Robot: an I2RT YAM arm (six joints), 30 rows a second.
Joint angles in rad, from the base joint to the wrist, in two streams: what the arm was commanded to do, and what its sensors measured. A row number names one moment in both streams.
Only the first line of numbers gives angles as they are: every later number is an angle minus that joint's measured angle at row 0.
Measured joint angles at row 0: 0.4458, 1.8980, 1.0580, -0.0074, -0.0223, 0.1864
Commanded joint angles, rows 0 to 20: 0.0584, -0.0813, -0.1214, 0.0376, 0.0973, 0.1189; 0.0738, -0.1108, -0.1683, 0.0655, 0.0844, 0.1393; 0.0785, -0.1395, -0.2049, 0.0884, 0.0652, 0.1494; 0.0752, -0.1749, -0.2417, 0.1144, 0.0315, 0.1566; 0.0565, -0.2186, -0.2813, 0.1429, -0.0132, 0.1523; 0.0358, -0.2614, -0.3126, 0.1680, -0.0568, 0.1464; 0.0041, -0.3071, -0.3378, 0.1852, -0.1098, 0.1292; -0.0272, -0.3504, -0.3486, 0.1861, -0.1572, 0.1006; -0.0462, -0.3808, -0.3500, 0.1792, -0.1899, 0.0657; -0.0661, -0.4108, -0.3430, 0.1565, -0.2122, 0.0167; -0.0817, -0.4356, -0.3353, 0.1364, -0.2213, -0.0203; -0.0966, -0.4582, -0.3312, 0.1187, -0.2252, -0.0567; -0.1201, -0.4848, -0.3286, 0.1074, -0.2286, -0.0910; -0.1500, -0.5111, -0.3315, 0.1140, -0.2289, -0.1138; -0.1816, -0.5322, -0.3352, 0.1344, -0.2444, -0.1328; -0.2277, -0.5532, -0.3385, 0.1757, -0.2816, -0.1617; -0.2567, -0.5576, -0.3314, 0.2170, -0.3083, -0.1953; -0.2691, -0.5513, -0.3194, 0.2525, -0.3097, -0.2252; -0.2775, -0.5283, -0.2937, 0.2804, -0.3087, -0.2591; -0.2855, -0.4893, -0.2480, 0.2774, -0.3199, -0.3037; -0.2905, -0.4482, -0.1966, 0.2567, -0.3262, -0.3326
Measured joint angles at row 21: -0.2770, -0.5020, -0.2727, 0.1865, -0.2636, -0.1908
